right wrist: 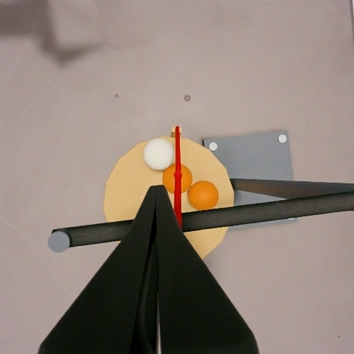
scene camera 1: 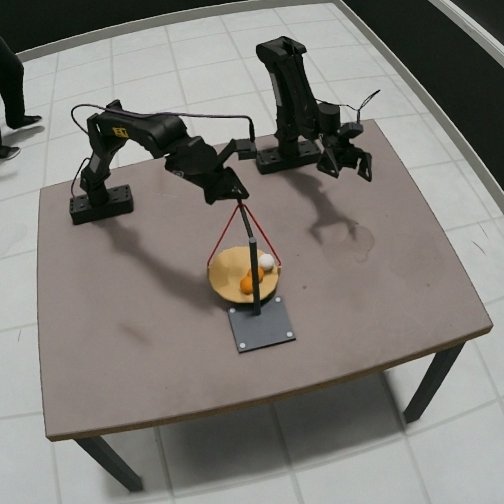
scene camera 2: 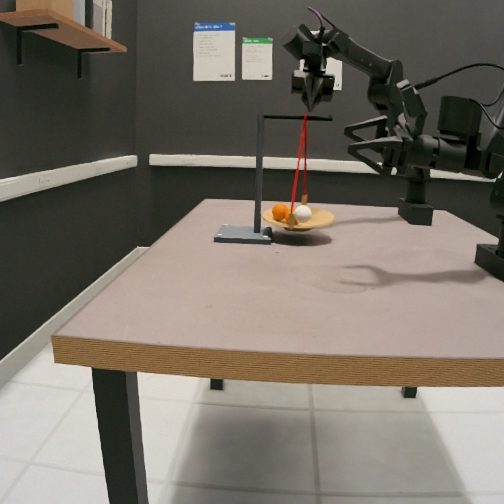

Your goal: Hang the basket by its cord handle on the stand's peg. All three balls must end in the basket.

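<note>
The tan basket (scene camera 1: pixel 227 275) (scene camera 2: pixel 322 218) (right wrist: pixel 125 185) hangs slightly tilted above the table. Its red cord handle (scene camera 1: pixel 224 233) (scene camera 2: pixel 298 165) (right wrist: pixel 177 150) rises to the stand's dark peg (scene camera 1: pixel 245 217) (scene camera 2: pixel 322 118) (right wrist: pixel 100 234) and its top lies at the peg. A white ball (scene camera 1: pixel 266 262) (scene camera 2: pixel 303 214) (right wrist: pixel 159 154) and two orange balls (scene camera 1: pixel 247 285) (scene camera 2: pixel 279 211) (right wrist: pixel 203 195) are in the basket. My right gripper (scene camera 1: pixel 245 196) (scene camera 2: pixel 310 109) (right wrist: pixel 158 193) is shut just above the peg; the cord runs beside its tips, its top partly hidden. My left gripper (scene camera 1: pixel 351 177) (scene camera 2: pixel 348 139) is open and empty.
The stand's flat grey base (scene camera 1: pixel 262 327) (scene camera 2: pixel 240 234) (right wrist: pixel 255 155) rests on the table (scene camera 1: pixel 125 375) (scene camera 2: pixel 200 310). Its upright post (scene camera 1: pixel 254 280) (scene camera 2: pixel 259 175) stands close beside the basket. The left arm is to the right of the basket in both scene views.
</note>
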